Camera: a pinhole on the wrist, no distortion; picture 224 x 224 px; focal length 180.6 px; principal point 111.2 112.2 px. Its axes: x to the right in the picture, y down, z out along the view. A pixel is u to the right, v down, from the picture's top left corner.
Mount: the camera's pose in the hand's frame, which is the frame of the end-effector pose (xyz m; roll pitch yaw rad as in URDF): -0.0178 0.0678 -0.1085 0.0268 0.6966 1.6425
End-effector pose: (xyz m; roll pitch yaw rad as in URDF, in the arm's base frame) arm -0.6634 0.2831 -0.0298 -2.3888 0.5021 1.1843
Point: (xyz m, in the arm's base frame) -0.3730 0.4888 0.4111
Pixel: behind the camera
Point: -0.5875 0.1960 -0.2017
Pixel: 101 62
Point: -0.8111 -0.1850 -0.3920
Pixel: 99 181
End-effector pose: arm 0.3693 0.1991 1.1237 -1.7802 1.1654 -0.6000
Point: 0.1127 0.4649 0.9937
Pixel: 137 110
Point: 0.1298 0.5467 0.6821
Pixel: 136 19
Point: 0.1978 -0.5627 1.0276
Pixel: behind the camera
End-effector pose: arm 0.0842 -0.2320 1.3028 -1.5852 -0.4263 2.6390
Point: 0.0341 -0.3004 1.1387
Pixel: 60 147
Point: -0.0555 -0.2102 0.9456
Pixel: 186 110
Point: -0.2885 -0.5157 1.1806
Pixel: 13 62
